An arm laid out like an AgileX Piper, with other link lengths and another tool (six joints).
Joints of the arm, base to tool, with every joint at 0 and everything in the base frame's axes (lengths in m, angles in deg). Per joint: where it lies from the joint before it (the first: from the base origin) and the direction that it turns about. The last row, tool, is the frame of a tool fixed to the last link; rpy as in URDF.
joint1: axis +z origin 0 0 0.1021
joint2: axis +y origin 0 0 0
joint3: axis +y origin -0.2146 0 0.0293
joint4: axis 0.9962 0 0.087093 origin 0.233 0 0.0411
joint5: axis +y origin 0 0 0
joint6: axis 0.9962 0 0.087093 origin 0.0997 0 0.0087
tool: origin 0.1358 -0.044 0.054 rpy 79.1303 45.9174 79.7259
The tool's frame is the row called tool.
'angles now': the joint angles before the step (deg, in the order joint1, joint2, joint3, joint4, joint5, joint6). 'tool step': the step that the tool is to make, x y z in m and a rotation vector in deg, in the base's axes. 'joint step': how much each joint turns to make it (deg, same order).
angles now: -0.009 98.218 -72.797 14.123 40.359 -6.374
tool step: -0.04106 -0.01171 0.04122 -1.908 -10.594 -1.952
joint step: 0.009 -19.649 19.417 -1.112 -10.660 0.001
